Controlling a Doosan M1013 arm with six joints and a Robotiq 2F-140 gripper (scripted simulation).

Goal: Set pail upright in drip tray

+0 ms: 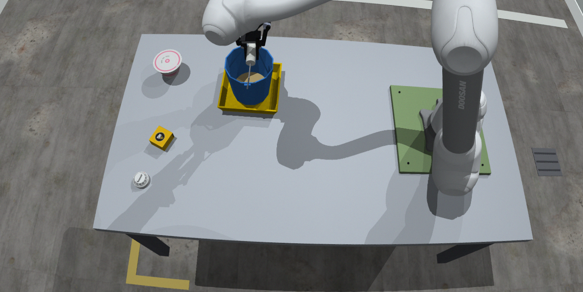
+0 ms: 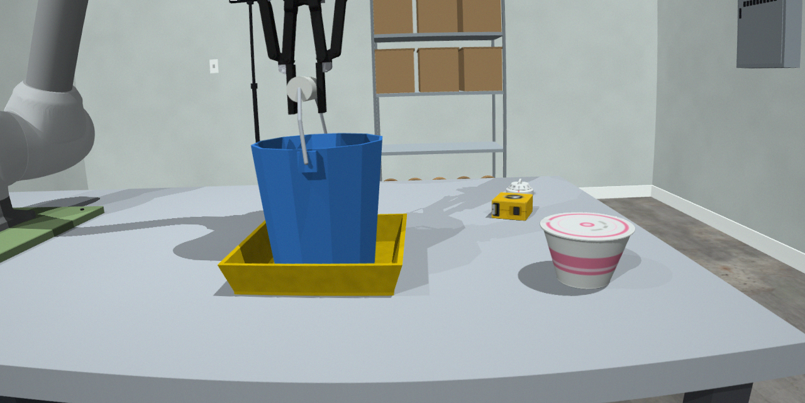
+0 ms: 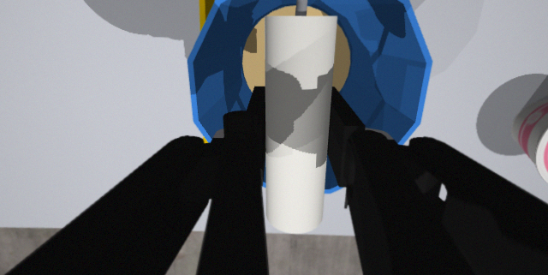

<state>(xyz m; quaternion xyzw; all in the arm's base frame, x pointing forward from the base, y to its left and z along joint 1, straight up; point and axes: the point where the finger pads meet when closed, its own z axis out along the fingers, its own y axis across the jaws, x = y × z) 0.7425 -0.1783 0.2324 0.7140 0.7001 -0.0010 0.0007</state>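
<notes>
The pail handle is 3 cm below my hand. Also, from my hand: yellow drip tray: 1 cm ahead, 23 cm below; then blue pail: 1 cm ahead, 10 cm below.
</notes>
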